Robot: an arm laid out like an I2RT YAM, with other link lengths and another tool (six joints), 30 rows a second.
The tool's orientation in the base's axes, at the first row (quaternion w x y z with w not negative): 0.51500, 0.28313, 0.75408, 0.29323
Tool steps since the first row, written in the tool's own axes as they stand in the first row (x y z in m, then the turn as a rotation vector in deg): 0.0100, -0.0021, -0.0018, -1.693, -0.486, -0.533; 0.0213, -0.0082, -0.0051, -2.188, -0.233, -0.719; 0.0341, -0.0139, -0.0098, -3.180, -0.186, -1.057; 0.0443, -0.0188, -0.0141, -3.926, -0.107, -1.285; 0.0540, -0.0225, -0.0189, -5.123, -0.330, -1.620; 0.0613, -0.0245, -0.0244, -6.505, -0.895, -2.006; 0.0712, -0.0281, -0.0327, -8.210, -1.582, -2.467
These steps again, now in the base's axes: -0.0051, 0.0056, -0.0071, -0.040, -1.639, 0.836; -0.0124, 0.0093, -0.0175, -0.030, -1.859, 1.379; -0.0215, 0.0141, -0.0281, -0.036, -2.602, 2.120; -0.0293, 0.0176, -0.0367, -0.011, -3.127, 2.701; -0.0373, 0.0215, -0.0439, 0.016, -4.199, 3.368; -0.0450, 0.0247, -0.0482, 0.009, -5.642, 3.912; -0.0564, 0.0282, -0.0544, 0.015, -7.413, 4.587
